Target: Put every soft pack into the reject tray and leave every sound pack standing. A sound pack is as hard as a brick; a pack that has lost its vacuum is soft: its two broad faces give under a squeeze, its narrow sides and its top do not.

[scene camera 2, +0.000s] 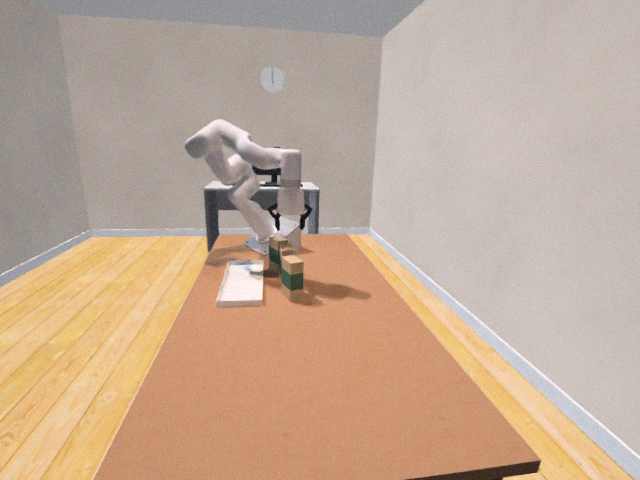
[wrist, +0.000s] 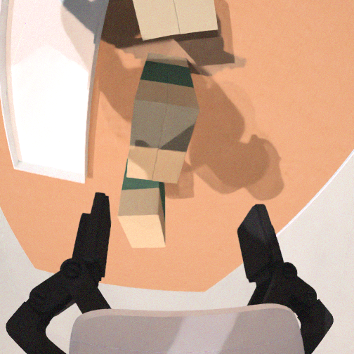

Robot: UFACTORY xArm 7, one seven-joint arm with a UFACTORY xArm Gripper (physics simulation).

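Places are measured from the arm's base along level axes (x back, y right, z up), in centimetres.
Where they show: gripper, fingertip midpoint: (scene camera 2: 289, 229); arm's base at its link origin: (scene camera 2: 267, 234).
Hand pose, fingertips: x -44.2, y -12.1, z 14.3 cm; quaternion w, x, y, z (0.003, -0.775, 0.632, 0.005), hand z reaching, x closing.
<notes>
Things, the pixels of their top centre, and the offset from my fingertips. Level surfaces: height alone.
- middle pack at its top centre: (scene camera 2: 283, 247) dx -1.0, dy +2.5, dz -6.9 cm
- far pack at its top centre: (scene camera 2: 275, 247) dx +11.0, dy +6.1, dz -10.9 cm
- white reject tray at its top centre: (scene camera 2: 243, 277) dx -2.4, dy +17.8, dz -18.8 cm
- brown table at its surface level: dz -20.9 cm
Three tan packs with green bands stand upright in a row. The near pack (scene camera 2: 292, 279) (wrist: 142, 230) is furthest from the robot base, at the bottom of the row in the wrist view. The middle pack (scene camera 2: 286, 250) (wrist: 164, 125) is partly hidden in the scene view. The far pack (scene camera 2: 275, 253) (wrist: 175, 15) is cut off at the wrist view's top. Their hardness does not show. The white reject tray (scene camera 2: 240, 302) (wrist: 50, 175) stands left of them, with no pack in it. My gripper (scene camera 2: 290, 227) (wrist: 180, 213) is open and empty, pointing down, higher than the pack tops; its exact depth is unclear.
The brown table (scene camera 2: 310, 372) extends a long way toward the scene camera. A pale box (scene camera 2: 293, 238) stands behind the packs, near the robot base (scene camera 2: 256, 245). A grey desk (scene camera 2: 210, 217) with a monitor stands beyond the table.
</notes>
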